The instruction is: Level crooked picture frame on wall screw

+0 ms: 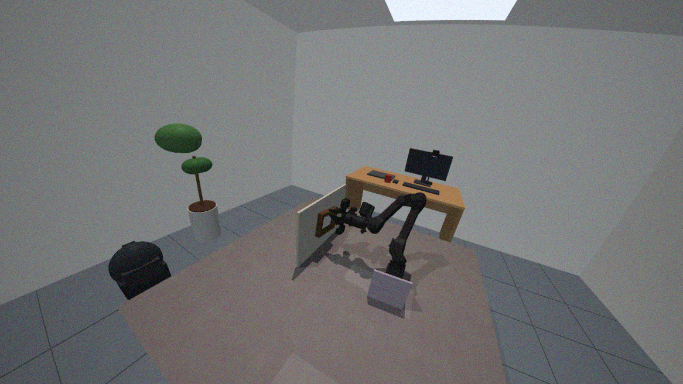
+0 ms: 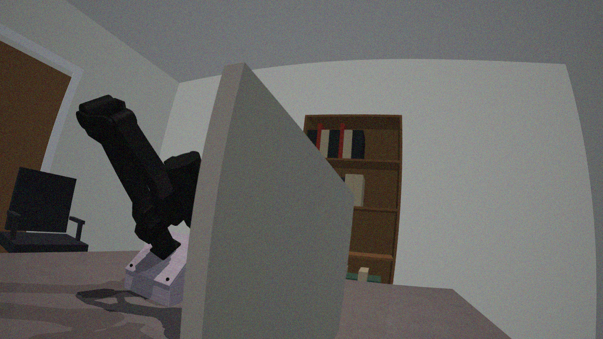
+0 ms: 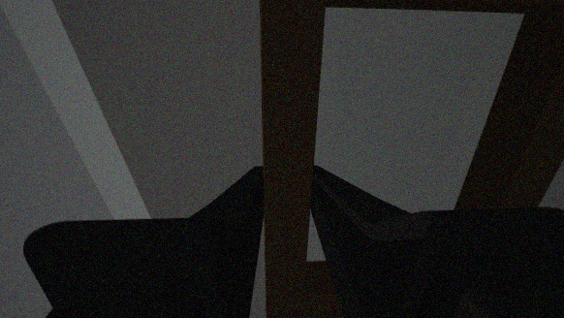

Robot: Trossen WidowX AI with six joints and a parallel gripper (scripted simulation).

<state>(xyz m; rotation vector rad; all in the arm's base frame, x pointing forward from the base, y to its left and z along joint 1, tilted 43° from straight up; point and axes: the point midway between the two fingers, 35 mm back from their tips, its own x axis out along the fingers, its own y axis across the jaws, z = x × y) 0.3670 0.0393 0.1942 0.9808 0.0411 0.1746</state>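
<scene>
Right now the brown wooden picture frame is 5 cm below my gripper tip, 1 cm to the left of it and 1 cm ahead of it. The rest, counted from my gripper tip: wall panel 7 cm below, 2 cm ahead, 1 cm to the right.
</scene>
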